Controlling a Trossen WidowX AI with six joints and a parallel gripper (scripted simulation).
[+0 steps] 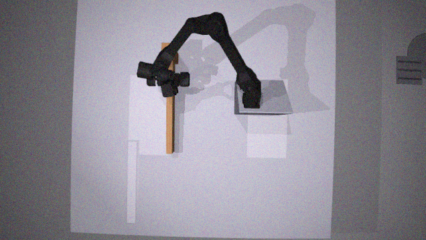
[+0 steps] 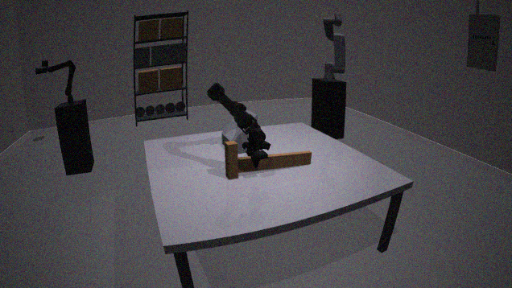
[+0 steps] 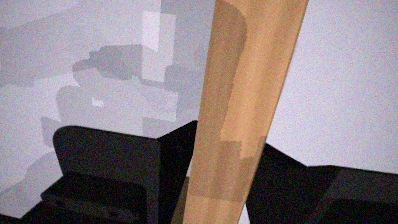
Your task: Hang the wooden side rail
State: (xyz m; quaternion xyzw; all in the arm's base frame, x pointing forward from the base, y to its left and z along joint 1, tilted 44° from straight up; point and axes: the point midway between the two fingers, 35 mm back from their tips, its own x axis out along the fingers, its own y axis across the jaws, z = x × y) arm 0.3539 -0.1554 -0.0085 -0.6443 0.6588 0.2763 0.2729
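Now: the wooden headboard post 12 cm to the right of my gripper tip and 4 cm above it.
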